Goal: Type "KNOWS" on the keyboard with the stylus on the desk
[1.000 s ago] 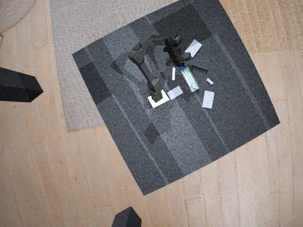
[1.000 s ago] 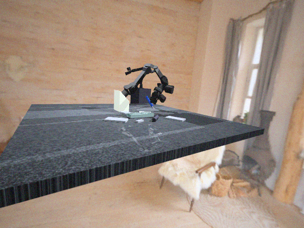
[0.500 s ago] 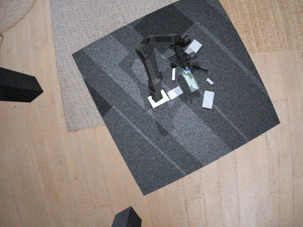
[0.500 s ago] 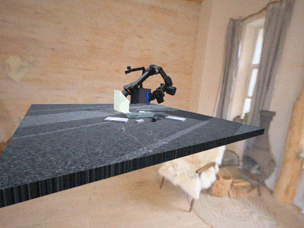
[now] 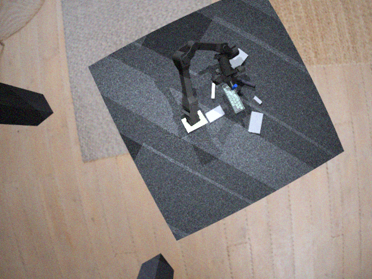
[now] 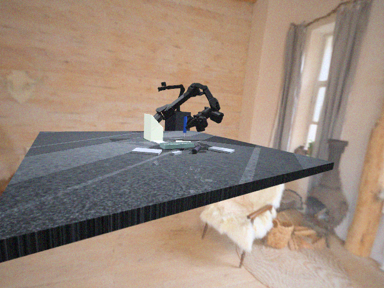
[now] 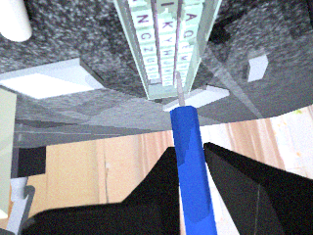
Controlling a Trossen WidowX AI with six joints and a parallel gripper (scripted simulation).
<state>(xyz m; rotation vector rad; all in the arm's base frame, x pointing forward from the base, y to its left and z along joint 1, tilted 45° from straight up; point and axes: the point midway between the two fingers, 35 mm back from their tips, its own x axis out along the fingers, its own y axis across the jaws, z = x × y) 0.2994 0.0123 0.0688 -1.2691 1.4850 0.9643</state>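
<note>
The white stick is 8 cm behind my gripper tip, 6 cm to the left of it and 10 cm below it. Also, from my gripper tip: thin white tip 5 cm below; then dark cylinder 12 cm ahead, 10 cm below; then blue stylus 1 cm below.
</note>
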